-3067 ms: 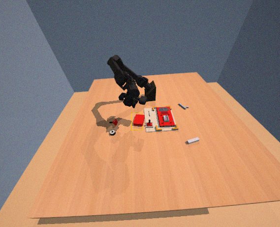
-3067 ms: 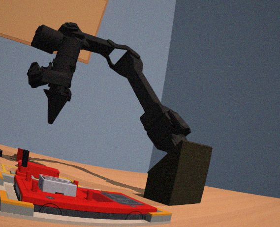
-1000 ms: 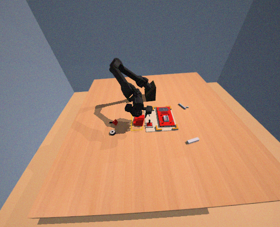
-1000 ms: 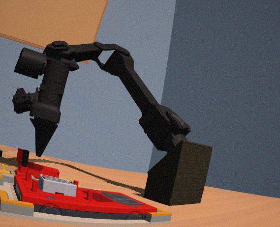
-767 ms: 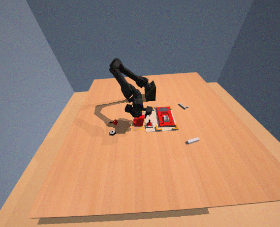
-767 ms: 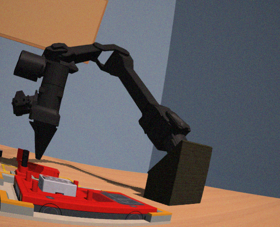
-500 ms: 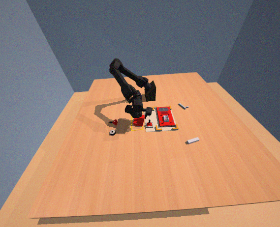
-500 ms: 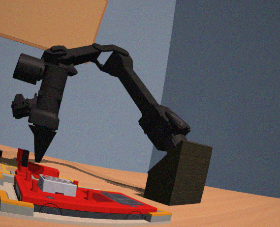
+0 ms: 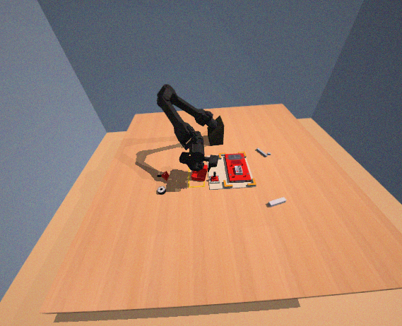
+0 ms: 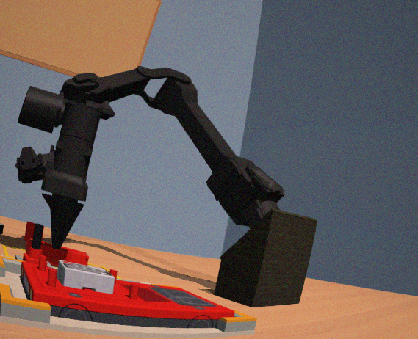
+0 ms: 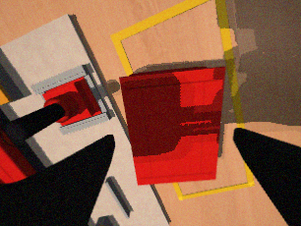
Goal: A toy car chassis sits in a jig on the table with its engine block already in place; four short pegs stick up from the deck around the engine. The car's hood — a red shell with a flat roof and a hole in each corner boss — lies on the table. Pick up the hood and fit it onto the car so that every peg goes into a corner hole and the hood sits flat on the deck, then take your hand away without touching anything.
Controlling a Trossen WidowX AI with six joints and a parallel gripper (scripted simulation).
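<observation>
My gripper tip is now 10 mm above the red hood. Round my gripper tip: black wheel: 70 mm ahead, 210 mm to the right, 20 mm below; then white jig plate: 10 mm ahead, 170 mm to the left, 20 mm below; then grey engine block: 50 mm ahead, 200 mm to the left, 10 mm below.
</observation>
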